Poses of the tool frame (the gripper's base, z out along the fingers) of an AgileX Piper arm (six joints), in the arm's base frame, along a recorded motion.
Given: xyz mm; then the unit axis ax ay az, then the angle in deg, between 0 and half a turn.
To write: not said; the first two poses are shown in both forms.
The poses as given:
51 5 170 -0.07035 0.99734 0.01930 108.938
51 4 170 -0.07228 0.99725 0.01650 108.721
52 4 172 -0.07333 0.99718 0.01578 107.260
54 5 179 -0.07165 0.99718 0.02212 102.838
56 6 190 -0.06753 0.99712 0.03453 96.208
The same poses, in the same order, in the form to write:
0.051 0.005 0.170 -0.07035 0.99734 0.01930 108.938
0.051 0.004 0.170 -0.07228 0.99725 0.01650 108.721
0.052 0.004 0.172 -0.07333 0.99718 0.01578 107.260
0.054 0.005 0.179 -0.07165 0.99718 0.02212 102.838
0.056 0.006 0.190 -0.06753 0.99712 0.03453 96.208

